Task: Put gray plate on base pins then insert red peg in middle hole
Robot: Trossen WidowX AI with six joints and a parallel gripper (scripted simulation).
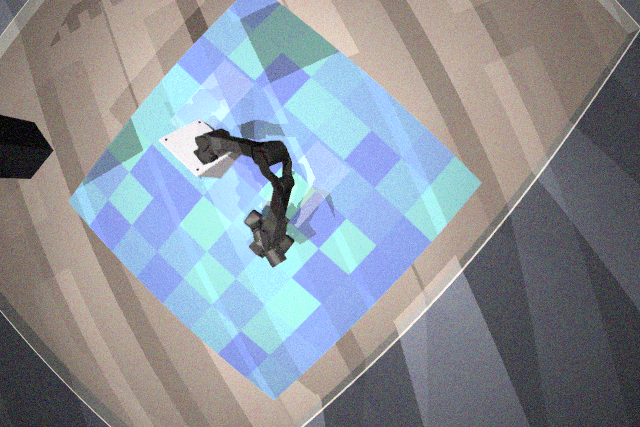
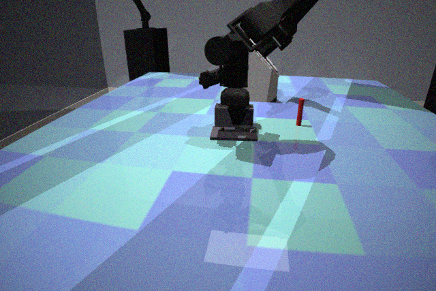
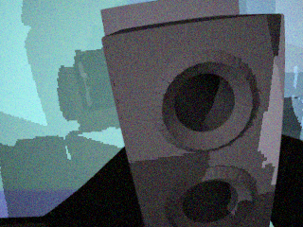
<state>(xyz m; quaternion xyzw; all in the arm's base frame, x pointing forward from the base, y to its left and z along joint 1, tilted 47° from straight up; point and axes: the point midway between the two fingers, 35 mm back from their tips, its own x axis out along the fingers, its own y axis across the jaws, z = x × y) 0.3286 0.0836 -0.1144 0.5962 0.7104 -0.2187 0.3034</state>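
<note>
The gray base is 3 cm below my gripper tip. From my gripper tip the other things lie so: plate (3 cm above); red peg (11 cm behind, 17 cm to the left).
</note>
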